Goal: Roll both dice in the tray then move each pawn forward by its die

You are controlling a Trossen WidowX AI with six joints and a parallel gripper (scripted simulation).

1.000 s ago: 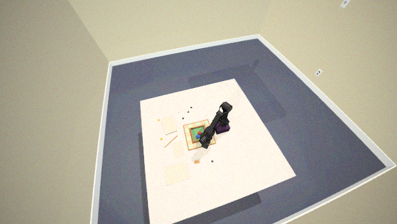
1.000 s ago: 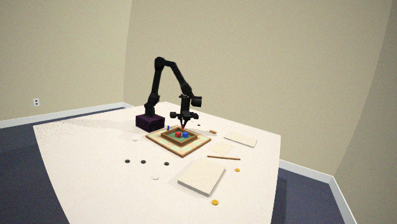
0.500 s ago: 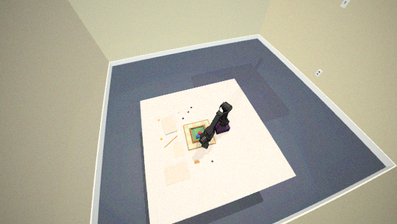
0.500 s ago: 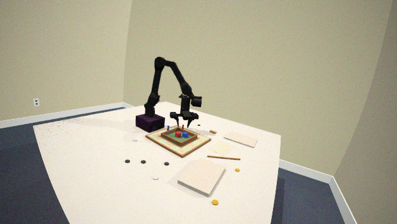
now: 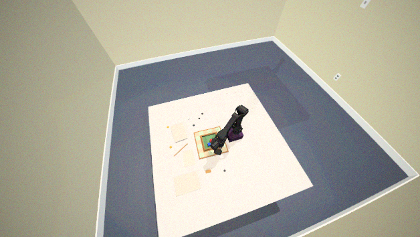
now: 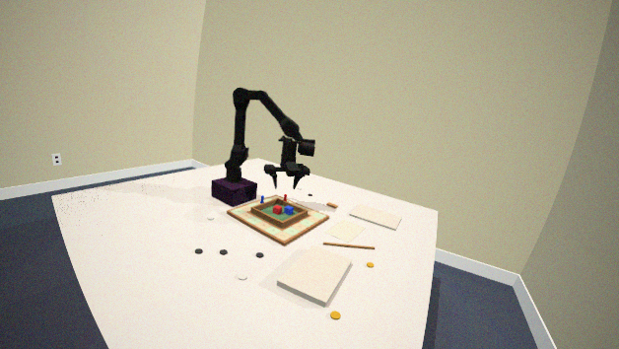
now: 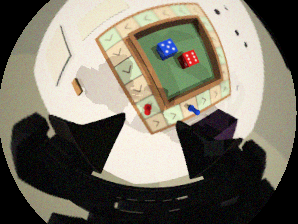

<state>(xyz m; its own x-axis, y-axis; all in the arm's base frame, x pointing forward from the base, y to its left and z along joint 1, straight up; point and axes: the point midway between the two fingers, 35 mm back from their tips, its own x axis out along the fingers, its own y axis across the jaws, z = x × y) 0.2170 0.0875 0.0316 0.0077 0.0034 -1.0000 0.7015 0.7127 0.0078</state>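
Now: the red pawn 4 cm below my gripper tip and 1 cm to the left of it. From my gripper tip the other things lie so: wooden stick 35 cm ahead, 15 cm to the right, 7 cm below; then blue pawn 8 cm to the right, 6 cm behind, 4 cm below; then green tray 12 cm to the right, 6 cm below, 5 cm ahead.
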